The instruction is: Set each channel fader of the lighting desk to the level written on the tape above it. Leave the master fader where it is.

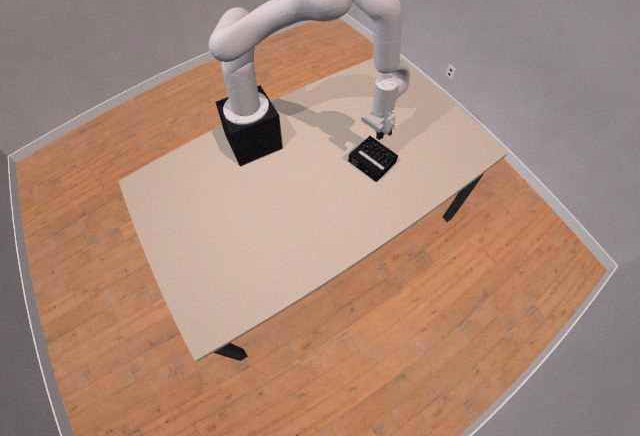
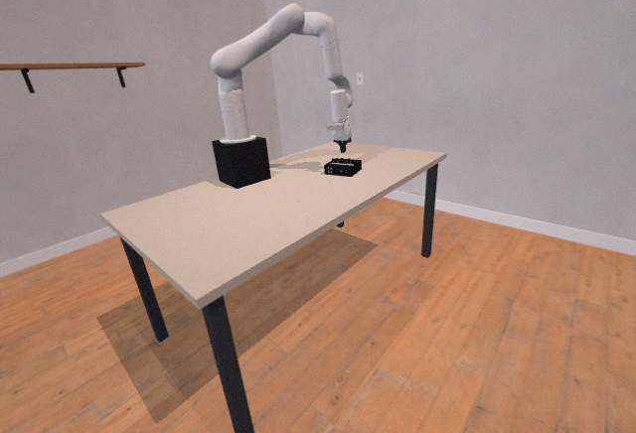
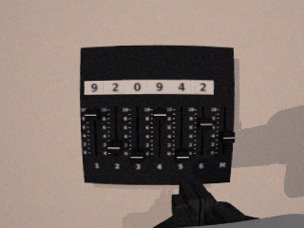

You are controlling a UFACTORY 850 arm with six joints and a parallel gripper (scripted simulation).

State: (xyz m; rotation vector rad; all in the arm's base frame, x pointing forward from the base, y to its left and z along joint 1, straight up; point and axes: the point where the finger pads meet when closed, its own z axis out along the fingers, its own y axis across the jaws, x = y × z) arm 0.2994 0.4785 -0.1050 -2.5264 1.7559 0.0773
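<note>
Now: hand 30 mm past the master fader, 60 mm to the left of it and 50 mm above it.
</note>
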